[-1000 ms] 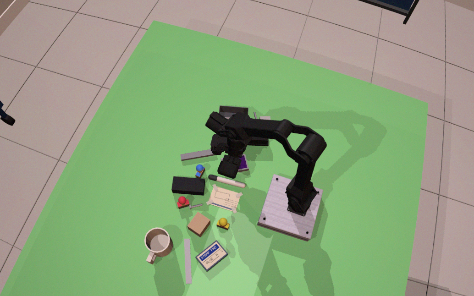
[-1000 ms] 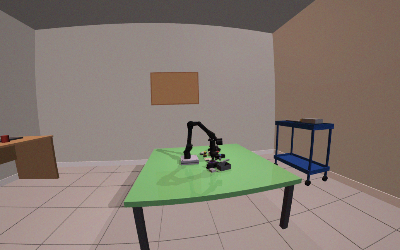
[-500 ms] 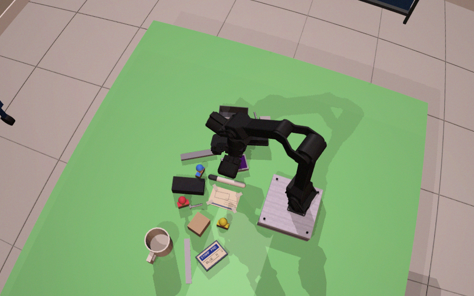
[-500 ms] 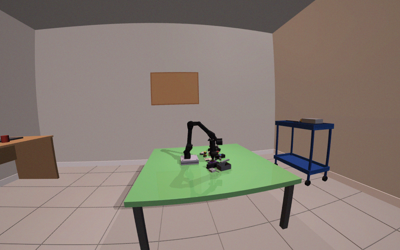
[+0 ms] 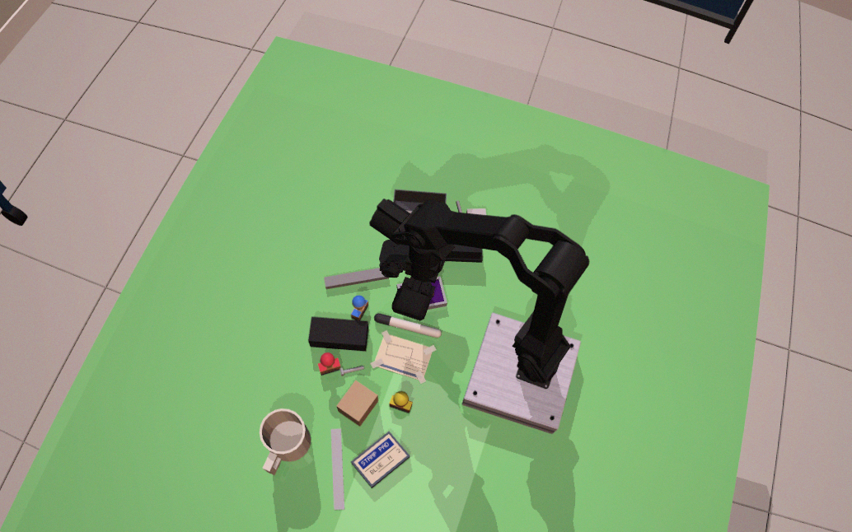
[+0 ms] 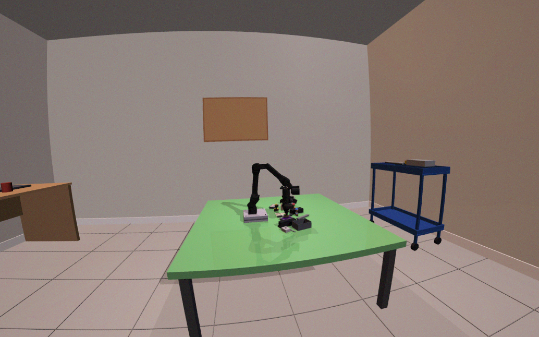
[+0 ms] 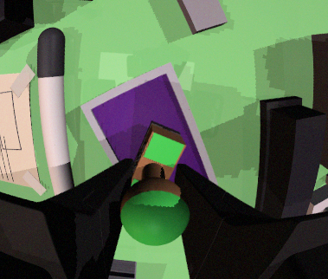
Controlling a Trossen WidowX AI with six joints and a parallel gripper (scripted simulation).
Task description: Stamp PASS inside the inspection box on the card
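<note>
Now: gripper tip 4 cm above the purple ink pad. Round my gripper tip: long black block 2 cm behind, 11 cm to the right, 3 cm below; then green-knobbed PASS stamp right at my gripper tip; then marker 2 cm ahead, 7 cm to the left, 3 cm below.
</note>
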